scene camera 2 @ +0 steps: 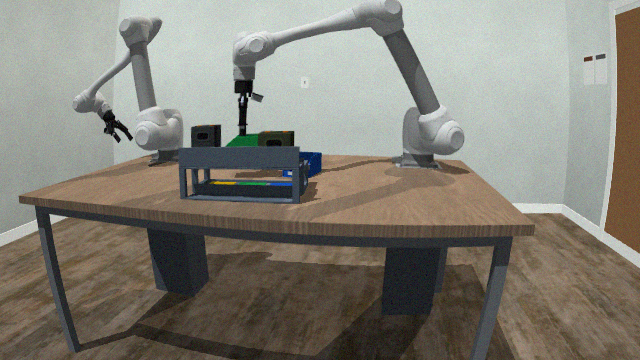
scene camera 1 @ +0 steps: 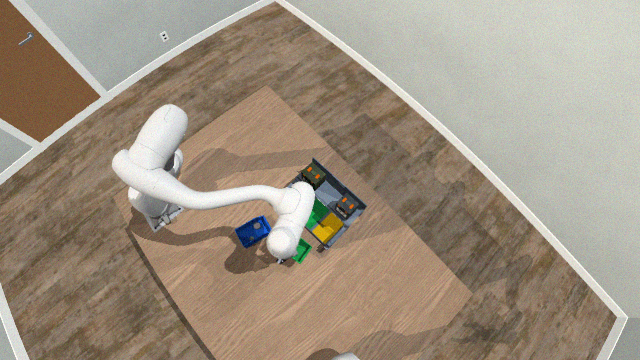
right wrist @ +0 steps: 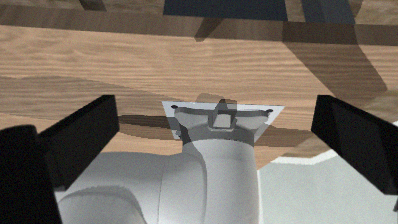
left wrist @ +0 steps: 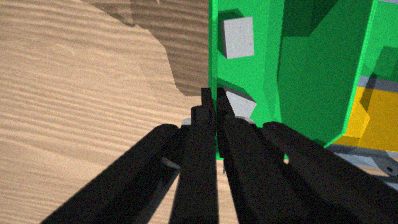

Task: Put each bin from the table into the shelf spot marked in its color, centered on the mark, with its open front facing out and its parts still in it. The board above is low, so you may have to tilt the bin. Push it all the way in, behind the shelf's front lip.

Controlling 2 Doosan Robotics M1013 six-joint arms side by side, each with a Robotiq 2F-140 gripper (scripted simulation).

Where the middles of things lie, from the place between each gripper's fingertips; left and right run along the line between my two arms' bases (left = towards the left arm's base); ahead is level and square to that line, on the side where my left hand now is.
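The green bin (left wrist: 304, 73) is ahead of my left hand by 40 mm, and it is also 30 mm to the left of that hand and 40 mm below it.
My right hand, meanwhile, is 920 mm to the right of the green bin and 410 mm short of it.
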